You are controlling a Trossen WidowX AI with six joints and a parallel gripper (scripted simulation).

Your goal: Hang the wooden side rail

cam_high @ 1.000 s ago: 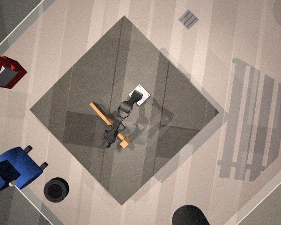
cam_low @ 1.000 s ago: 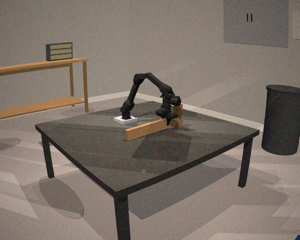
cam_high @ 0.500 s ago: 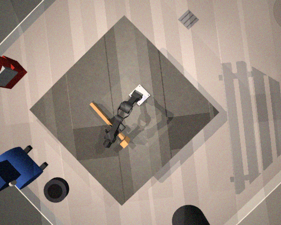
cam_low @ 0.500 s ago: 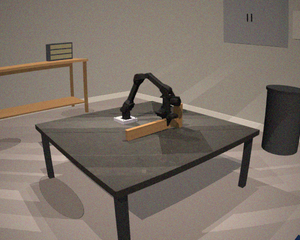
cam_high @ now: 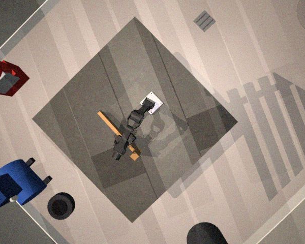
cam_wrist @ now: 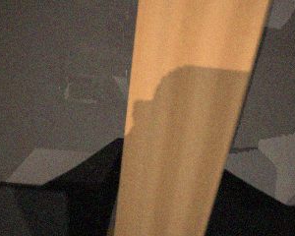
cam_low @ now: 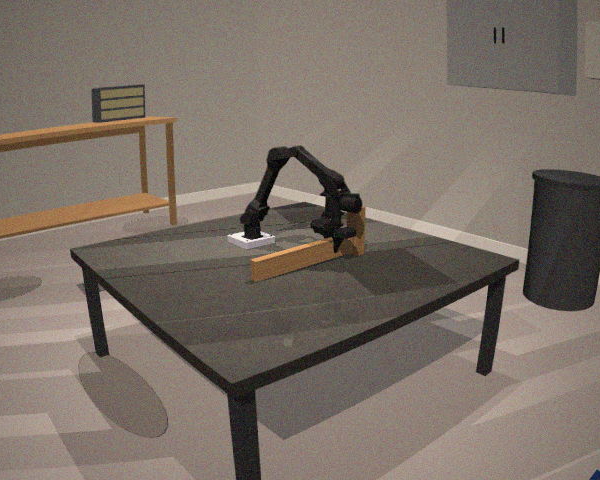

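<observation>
Now: the headboard post 20 mm ahead of my gripper tip, 110 mm to the left of it and 50 mm above it.
</observation>
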